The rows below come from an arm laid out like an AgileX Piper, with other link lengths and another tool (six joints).
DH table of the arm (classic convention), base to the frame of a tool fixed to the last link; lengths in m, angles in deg. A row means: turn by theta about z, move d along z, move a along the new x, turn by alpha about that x. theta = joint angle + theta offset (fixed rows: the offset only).
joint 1: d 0.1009  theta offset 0  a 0  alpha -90
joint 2: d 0  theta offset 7.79  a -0.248  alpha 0
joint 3: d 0  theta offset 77.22  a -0.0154  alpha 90
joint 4: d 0.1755  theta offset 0  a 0  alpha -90
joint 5: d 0  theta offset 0  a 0  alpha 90
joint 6: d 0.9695  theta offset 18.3  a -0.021  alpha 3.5
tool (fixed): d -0.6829  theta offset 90  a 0  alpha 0
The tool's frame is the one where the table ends.
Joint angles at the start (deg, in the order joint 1, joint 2, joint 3, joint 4, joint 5, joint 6):
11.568 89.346 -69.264 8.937 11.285 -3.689
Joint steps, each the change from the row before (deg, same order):
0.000 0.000 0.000 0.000 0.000 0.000
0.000 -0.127 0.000 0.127 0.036 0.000
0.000 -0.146 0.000 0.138 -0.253 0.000
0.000 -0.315 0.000 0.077 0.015 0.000
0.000 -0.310 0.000 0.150 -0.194 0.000
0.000 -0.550 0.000 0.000 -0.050 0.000
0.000 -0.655 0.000 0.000 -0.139 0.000
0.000 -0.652 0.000 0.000 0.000 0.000
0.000 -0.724 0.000 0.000 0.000 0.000
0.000 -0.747 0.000 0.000 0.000 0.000
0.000 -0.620 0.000 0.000 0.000 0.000
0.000 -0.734 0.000 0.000 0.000 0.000
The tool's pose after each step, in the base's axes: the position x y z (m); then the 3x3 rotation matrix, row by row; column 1 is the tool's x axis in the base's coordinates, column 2 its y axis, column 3 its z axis. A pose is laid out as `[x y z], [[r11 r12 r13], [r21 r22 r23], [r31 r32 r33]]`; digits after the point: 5 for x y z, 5 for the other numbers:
[0.45992 0.13361 0.22145], [[0.01670 0.48777 0.87281], [0.94007 -0.30499 0.15245], [0.34056 0.81796 -0.46364]]
[0.45960 0.13362 0.22242], [[0.01677 0.48670 0.87341], [0.93923 -0.30722 0.15317], [0.34288 0.81776 -0.46228]]
[0.45977 0.13350 0.22491], [[0.01580 0.48111 0.87652], [0.93801 -0.31071 0.15363], [0.34626 0.81975 -0.45620]]
[0.45908 0.13340 0.22751], [[0.01439 0.47702 0.87877], [0.93719 -0.31277 0.15443], [0.34852 0.82136 -0.45156]]
[0.45876 0.13322 0.23110], [[0.01266 0.47000 0.88258], [0.93574 -0.31670 0.15523], [0.35247 0.82389 -0.44380]]
[0.45760 0.13294 0.23590], [[0.00917 0.46148 0.88710], [0.93501 -0.31847 0.15601], [0.35452 0.82802 -0.43441]]
[0.45628 0.13255 0.24198], [[0.00470 0.45009 0.89297], [0.93405 -0.32088 0.15682], [0.35712 0.83334 -0.42192]]
[0.45468 0.13223 0.24736], [[0.00071 0.44078 0.89762], [0.93323 -0.32279 0.15777], [0.35928 0.83757 -0.41158]]
[0.45283 0.13185 0.25331], [[-0.00375 0.43038 0.90264], [0.93232 -0.32491 0.15880], [0.36162 0.84214 -0.40003]]
[0.45084 0.13144 0.25943], [[-0.00839 0.41959 0.90767], [0.93137 -0.32712 0.15983], [0.36398 0.84672 -0.38805]]
[0.44914 0.13109 0.26448], [[-0.01226 0.41060 0.91173], [0.93058 -0.32896 0.16066], [0.36589 0.85041 -0.37806]]
[0.44705 0.13066 0.27044], [[-0.01686 0.39990 0.91640], [0.92963 -0.33115 0.16161], [0.36810 0.85465 -0.36618]]

